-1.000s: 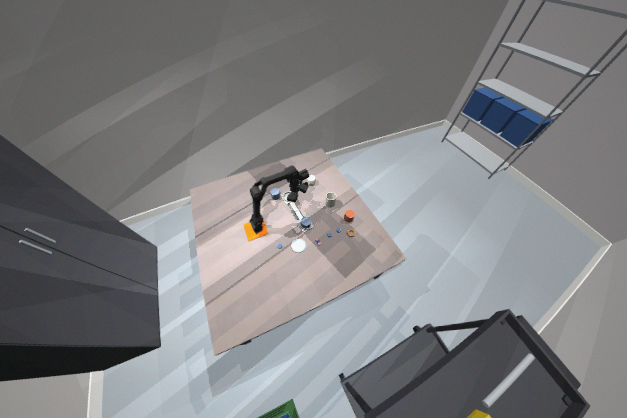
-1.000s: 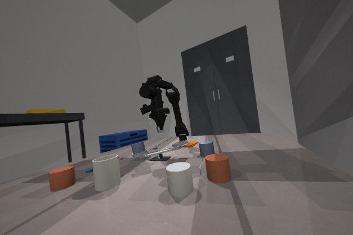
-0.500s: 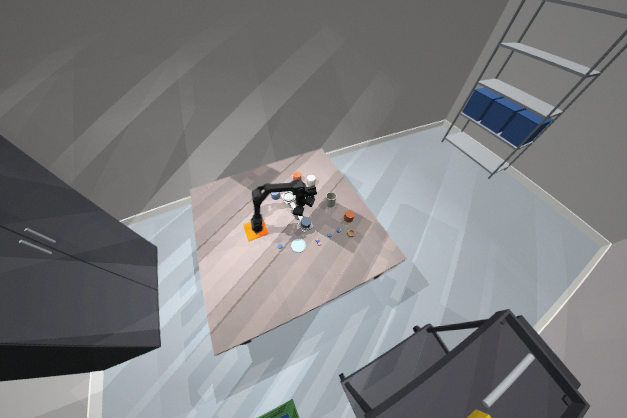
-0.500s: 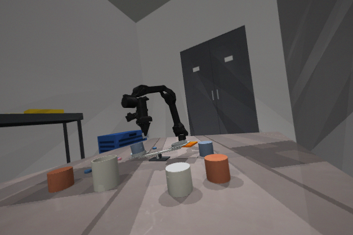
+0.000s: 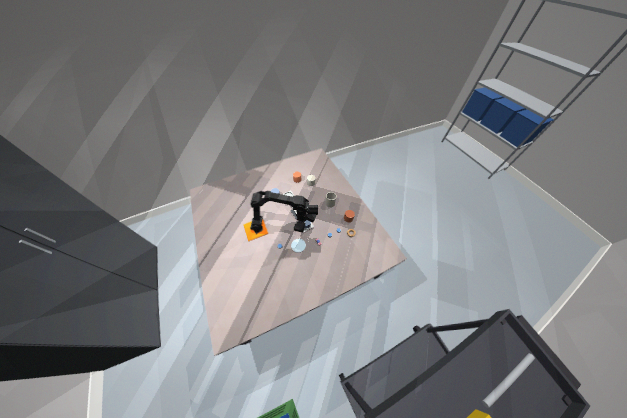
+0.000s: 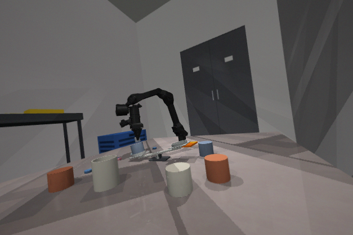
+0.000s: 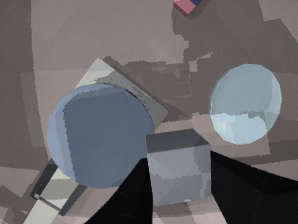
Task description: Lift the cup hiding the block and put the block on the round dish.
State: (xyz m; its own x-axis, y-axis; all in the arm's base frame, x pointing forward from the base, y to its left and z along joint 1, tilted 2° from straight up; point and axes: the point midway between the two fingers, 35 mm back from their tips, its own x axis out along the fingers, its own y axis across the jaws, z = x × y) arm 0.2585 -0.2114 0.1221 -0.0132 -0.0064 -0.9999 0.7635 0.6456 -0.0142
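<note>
Now: gripper tip 100 mm above the round dish, 90 mm past it and 70 mm to the left of it. Round my gripper tip: blue-grey cup (40 mm below, 40 mm ahead, 10 mm to the left); orange ring (270 mm ahead, 210 mm to the right, 100 mm below); grey block (right at my gripper tip).
</note>
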